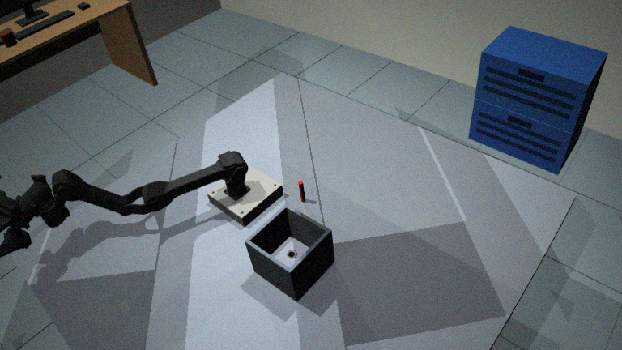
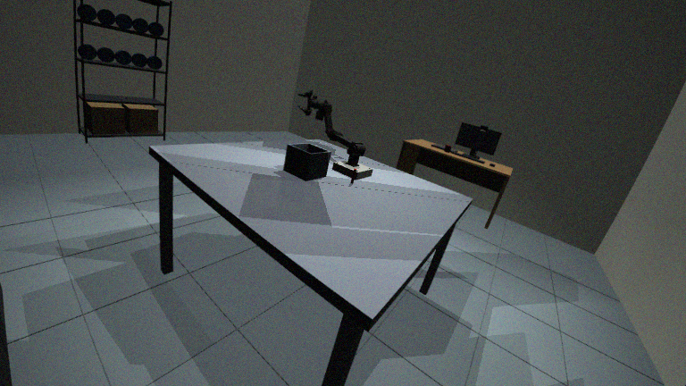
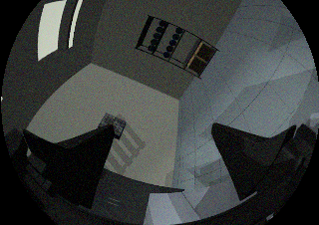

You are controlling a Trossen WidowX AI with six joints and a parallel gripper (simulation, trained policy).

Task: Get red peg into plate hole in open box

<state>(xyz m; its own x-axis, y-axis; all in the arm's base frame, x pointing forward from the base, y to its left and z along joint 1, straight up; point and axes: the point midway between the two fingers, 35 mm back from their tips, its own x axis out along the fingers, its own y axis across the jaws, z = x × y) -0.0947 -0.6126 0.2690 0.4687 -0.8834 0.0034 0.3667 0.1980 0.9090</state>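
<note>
The red peg lies 77 cm to the left of my gripper tip, 27 cm below it and 24 cm ahead of it.
</note>
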